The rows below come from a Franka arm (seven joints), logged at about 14 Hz.
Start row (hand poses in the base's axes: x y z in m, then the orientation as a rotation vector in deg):
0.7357 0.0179 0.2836 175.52 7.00 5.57
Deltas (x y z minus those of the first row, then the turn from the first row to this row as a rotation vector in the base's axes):
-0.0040 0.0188 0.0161 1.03 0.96 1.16
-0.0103 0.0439 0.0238 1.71 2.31 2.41
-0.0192 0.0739 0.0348 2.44 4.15 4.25
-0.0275 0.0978 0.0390 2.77 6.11 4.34
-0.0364 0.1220 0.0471 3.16 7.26 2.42
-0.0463 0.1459 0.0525 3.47 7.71 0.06
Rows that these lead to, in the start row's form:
0.7317 0.0367 0.2997 176.58 8.83 4.25
0.7254 0.0618 0.3074 177.28 10.84 2.29
0.7165 0.0918 0.3184 177.95 13.82 -0.41
0.7082 0.1157 0.3226 178.31 14.08 -3.44
0.6993 0.1399 0.3307 178.85 11.16 -5.33
0.6894 0.1638 0.3361 179.27 7.50 -6.15

